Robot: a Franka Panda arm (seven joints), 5 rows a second.
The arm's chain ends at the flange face. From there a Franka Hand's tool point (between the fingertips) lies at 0.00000 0.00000 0.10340 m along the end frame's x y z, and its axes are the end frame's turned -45 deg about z.
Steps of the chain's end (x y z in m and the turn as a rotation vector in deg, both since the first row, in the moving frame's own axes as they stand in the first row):
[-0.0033, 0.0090, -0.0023, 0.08, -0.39, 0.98]
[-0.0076, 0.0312, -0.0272, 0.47, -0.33, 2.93]
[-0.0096, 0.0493, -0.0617, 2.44, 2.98, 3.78]
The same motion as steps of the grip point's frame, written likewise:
[-0.0091, 0.0034, -0.0023, 0.33, -0.22, 0.98]
[-0.0272, 0.0157, -0.0272, 0.57, 0.10, 2.93]
[-0.0348, 0.0290, -0.0619, -0.38, 3.83, 3.78]

